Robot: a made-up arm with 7 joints. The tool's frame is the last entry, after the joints.
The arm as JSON. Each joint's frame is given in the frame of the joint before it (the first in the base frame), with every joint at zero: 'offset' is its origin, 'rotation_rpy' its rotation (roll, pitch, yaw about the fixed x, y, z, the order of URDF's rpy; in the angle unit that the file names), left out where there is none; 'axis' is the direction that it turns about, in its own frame. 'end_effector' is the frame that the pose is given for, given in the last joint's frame.
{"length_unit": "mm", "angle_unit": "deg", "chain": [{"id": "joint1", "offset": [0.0, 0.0, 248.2], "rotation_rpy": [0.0, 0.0, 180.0], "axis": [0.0, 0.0, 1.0]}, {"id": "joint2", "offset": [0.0, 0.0, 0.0], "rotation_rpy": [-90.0, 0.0, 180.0], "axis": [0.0, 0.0, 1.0]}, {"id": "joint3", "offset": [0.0, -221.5, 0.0], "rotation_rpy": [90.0, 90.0, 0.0], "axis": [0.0, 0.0, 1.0]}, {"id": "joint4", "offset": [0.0, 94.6, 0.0], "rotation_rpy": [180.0, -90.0, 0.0], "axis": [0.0, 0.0, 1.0]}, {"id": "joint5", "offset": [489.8, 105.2, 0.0], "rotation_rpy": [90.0, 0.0, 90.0], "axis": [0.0, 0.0, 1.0]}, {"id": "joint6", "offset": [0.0, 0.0, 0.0], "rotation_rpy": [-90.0, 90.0, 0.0], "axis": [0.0, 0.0, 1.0]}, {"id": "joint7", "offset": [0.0, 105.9, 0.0], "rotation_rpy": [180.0, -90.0, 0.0], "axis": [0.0, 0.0, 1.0]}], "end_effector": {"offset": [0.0, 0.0, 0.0], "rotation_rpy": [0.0, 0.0, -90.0]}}
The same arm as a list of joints. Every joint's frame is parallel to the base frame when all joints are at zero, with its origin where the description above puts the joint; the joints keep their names.
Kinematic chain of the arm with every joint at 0, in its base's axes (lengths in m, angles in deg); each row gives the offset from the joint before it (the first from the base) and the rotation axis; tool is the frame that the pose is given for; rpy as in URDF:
joint1: xyz 0 0 0.2482 axis +z
joint2: xyz 0 0 0 axis +y
joint3: xyz 0 0 0.2215 axis +z
joint4: xyz 0.0946 0 0 axis -y
joint5: xyz -0.1052 0 0.4898 axis +z
joint6: xyz 0 0 0 axis -y
joint7: xyz 0.1059 0 0 axis -z
tool: xyz 0 0 0 rpy 180 0 0

